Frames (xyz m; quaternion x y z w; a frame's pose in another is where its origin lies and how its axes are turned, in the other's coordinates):
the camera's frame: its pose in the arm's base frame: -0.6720 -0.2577 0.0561 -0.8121 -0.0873 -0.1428 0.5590
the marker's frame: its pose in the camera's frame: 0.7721 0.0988 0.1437 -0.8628 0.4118 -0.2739 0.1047
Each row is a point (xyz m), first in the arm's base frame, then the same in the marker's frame.
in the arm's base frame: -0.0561 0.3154 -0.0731
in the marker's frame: 0.0794 -0.0475 -0.5638
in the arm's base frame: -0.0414 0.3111 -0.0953
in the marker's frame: 0.0652 -0.0704 -0.5657
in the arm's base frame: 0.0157 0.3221 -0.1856
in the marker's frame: 0.0246 -0.1650 -0.5964
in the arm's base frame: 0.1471 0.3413 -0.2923
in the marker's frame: -0.0001 -0.3329 -0.6116
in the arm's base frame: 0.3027 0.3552 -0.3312
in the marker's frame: 0.0278 -0.4880 -0.5790
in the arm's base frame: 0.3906 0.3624 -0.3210
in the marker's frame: 0.0662 -0.5600 -0.5440
